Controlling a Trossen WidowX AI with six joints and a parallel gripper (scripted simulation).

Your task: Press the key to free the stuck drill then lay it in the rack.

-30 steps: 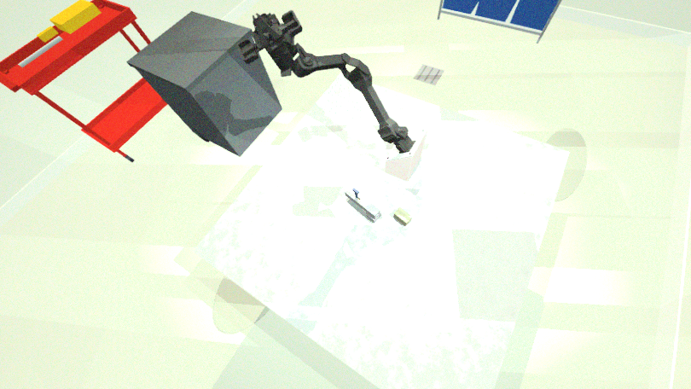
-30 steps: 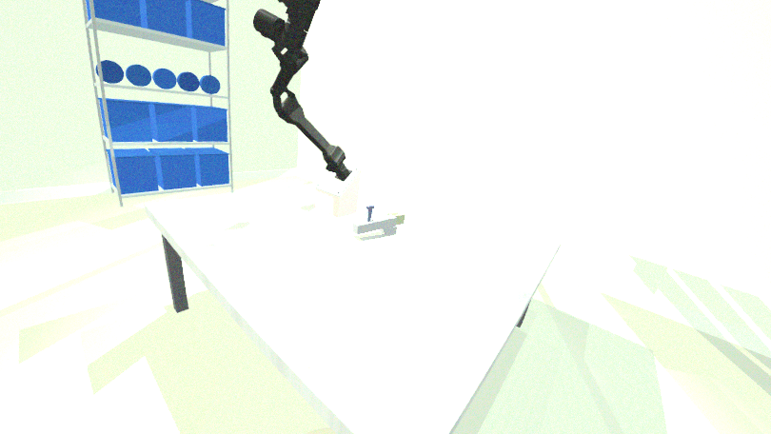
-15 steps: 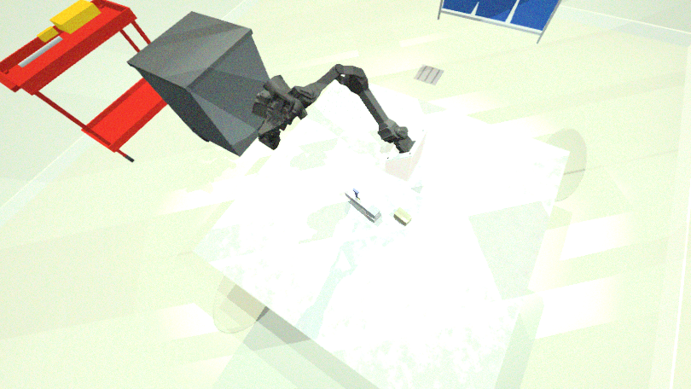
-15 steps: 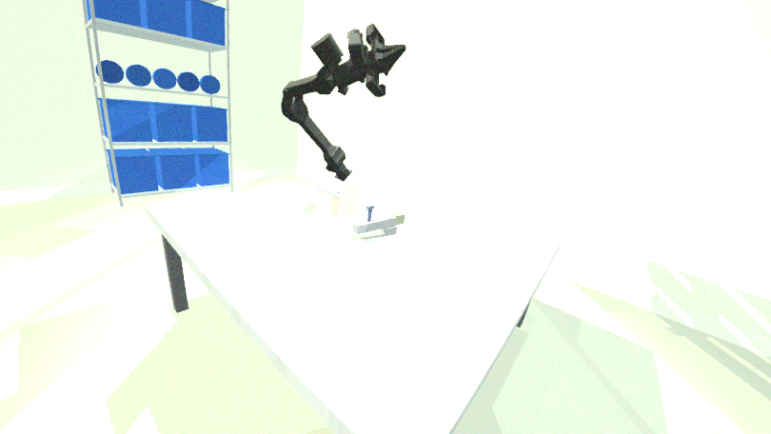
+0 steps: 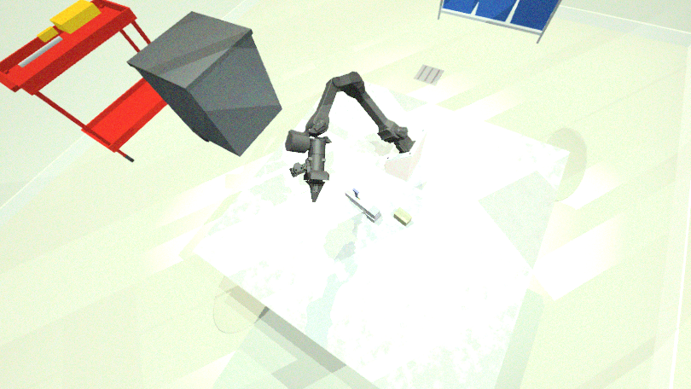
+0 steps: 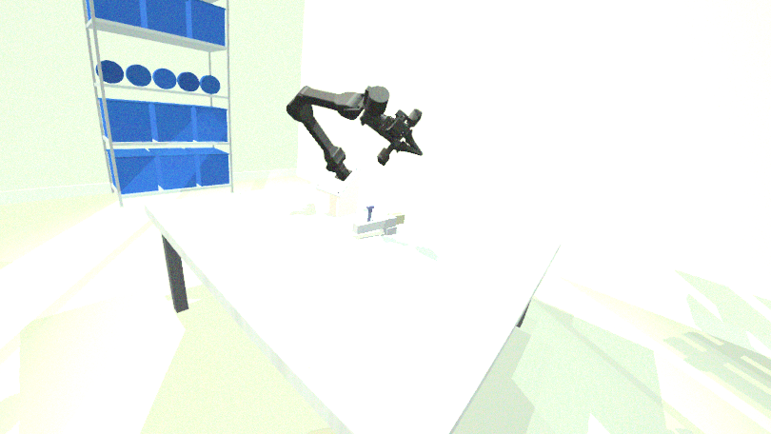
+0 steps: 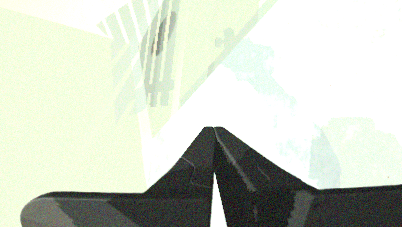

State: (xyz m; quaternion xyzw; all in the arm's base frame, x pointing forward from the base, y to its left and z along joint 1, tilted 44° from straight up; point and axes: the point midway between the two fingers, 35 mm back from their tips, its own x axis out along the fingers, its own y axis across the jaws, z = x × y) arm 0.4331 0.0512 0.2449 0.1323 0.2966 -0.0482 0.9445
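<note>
The small blue key lies 260 mm below my gripper tip, 200 mm behind it and 20 mm to the left of it. Round my gripper tip: drill 300 mm below, 190 mm behind, 80 mm to the left; then pale holder block 310 mm below, 190 mm behind, 60 mm to the left; then olive block 320 mm below, 240 mm to the left, 230 mm behind.
</note>
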